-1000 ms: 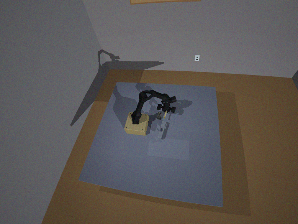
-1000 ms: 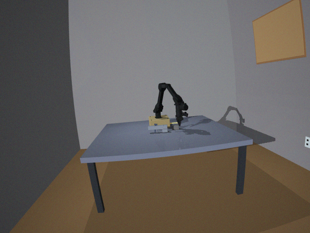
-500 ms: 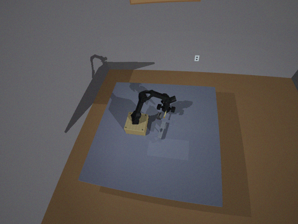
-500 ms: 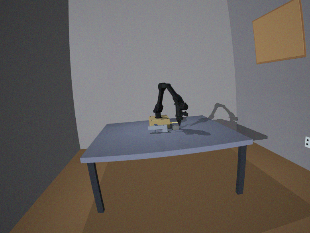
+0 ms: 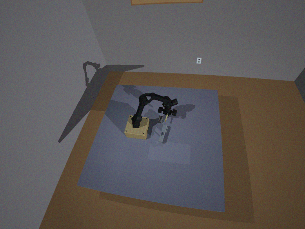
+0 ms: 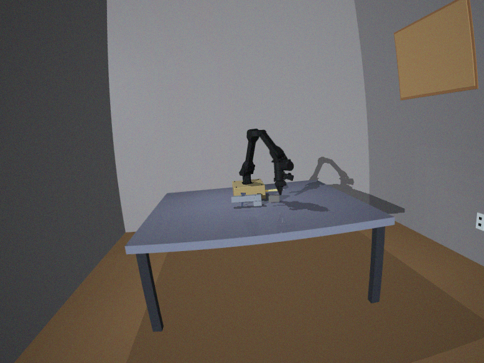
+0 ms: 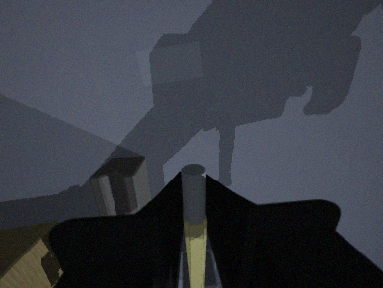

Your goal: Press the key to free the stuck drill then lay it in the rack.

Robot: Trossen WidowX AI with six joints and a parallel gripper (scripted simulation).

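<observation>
Now: the drill 40 mm to the right of my gripper tip, 30 mm above it and 10 mm behind it. The rest, counted from my gripper tip: grey block (80 mm behind, 30 mm below, 20 mm to the right).
</observation>
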